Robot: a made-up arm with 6 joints.
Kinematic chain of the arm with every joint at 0, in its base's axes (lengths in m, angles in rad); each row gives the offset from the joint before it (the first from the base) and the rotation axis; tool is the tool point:
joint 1: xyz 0 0 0.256 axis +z
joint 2: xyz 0 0 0 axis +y
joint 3: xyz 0 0 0.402 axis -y
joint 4: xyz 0 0 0 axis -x
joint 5: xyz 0.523 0 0 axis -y
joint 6: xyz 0 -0.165 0 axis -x
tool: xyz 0 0 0
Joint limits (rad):
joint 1: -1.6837..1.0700
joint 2: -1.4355..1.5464
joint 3: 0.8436..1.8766
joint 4: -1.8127..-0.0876
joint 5: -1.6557..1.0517
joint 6: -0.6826..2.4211
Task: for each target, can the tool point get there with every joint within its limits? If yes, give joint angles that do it. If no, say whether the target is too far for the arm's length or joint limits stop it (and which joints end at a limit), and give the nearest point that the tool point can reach.
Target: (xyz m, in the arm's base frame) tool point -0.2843 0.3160 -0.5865
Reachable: no: joint limits stop it (at a limit: joint 1, joint 2, joint 3, joint 4) | nearest point 0.3002 0.6307 -0.1945 | short by 0.771 m
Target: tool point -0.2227 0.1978 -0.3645
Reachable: no: joint limits stop it (at a limit: joint 1, joint 2, joint 3, joint 4) | nearest point 0.3002 0.6307 -0.1945 | short by 0.700 m
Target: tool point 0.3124 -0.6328 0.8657
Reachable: yes | joints -0.9547 0.6585 1.4625 -0.8351 0.2414 0.6528
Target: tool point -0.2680 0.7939 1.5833
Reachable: no: too far | nearest point -0.1623 0.4807 1.0597 | short by 0.619 m
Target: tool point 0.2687 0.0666 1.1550
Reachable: yes | joints 0.8430 0.2373 1.6511 -0.3262 0.5060 1.2170
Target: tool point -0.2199 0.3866 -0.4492
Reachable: no: joint limits stop it (at a limit: joint 1, joint 2, joint 3, joint 4) | nearest point 0.3002 0.6307 -0.1945 | short by 0.628 m
